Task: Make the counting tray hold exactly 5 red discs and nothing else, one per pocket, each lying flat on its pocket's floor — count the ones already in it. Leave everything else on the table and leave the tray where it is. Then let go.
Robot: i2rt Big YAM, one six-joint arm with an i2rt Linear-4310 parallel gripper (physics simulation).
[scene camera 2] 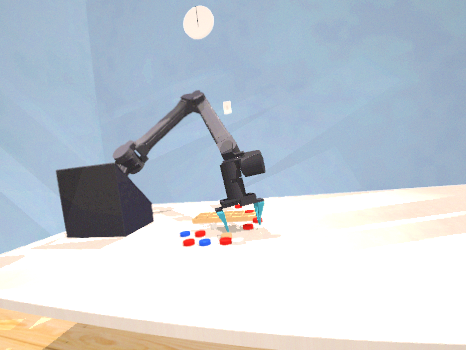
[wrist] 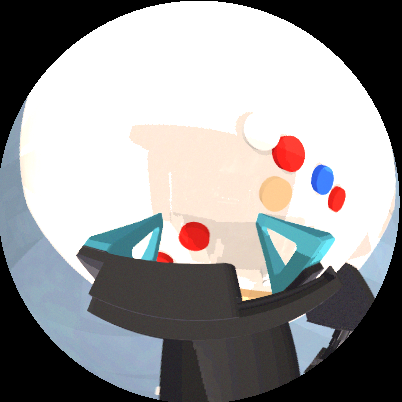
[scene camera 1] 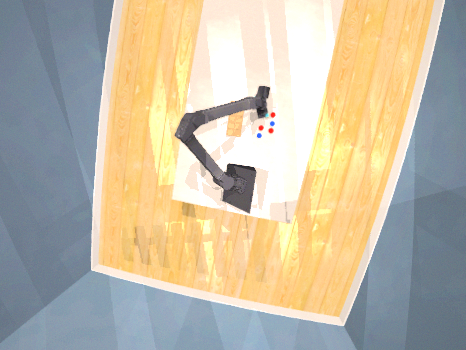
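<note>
My gripper [scene camera 2: 244, 228] [wrist: 211, 218] is open and low over the table, its fingertips on either side of a red disc [scene camera 2: 248, 226] [wrist: 194, 236], which lies nearer one finger. Another red disc [scene camera 2: 257, 220] [wrist: 164, 258] is partly hidden by that finger. The tan counting tray [scene camera 1: 233, 135] [scene camera 2: 200, 220] [wrist: 257, 295] is largely hidden in the wrist view. One red disc [scene camera 2: 249, 211] shows at the tray's far right part; another red disc [scene camera 2: 238, 206] shows beyond the tray. More red discs [scene camera 1: 273, 114] [scene camera 2: 225, 241] [wrist: 289, 153] lie on the table away from the tray.
A tan disc [scene camera 2: 226, 235] [wrist: 275, 193] lies outside the fingers. A white disc [scene camera 2: 239, 240] [wrist: 261, 131] lies beside a red one. Two blue discs [scene camera 1: 272, 123] [scene camera 2: 204, 242] lie among the red discs. The arm's dark base [scene camera 1: 240, 192] [scene camera 2: 92, 200] stands on the table.
</note>
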